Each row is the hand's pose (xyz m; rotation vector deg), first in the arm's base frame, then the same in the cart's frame.
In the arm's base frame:
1: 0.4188 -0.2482 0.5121 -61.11 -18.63 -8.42
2: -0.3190 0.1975 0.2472 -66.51 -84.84 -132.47
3: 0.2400 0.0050 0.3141 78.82 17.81 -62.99
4: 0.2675 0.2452 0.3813 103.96 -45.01 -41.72
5: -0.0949 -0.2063 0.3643 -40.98 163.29 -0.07
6: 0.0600 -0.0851 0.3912 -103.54 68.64 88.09
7: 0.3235 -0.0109 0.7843 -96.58 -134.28 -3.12
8: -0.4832 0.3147 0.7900 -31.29 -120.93 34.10
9: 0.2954 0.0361 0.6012 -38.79 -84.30 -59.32
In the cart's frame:
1: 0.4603 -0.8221 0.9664 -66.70 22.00 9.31
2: -0.2350 -0.2954 1.1952 -107.34 -72.48 -90.73
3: 0.2123 -0.5578 0.9035 49.86 39.85 -95.34
4: 0.2933 -0.3204 0.9044 73.13 -24.20 -73.98
5: -0.0171 -0.7190 1.1877 27.77 -147.27 -5.09
6: 0.1239 -0.6186 1.0905 -69.89 96.05 124.96
7: 0.5864 -0.5600 1.2007 -87.45 -99.08 32.32
8: 0.0122 -0.1285 1.6916 -23.71 -78.24 40.57
9: 0.4467 -0.5194 1.0768 -61.78 -49.19 -39.23

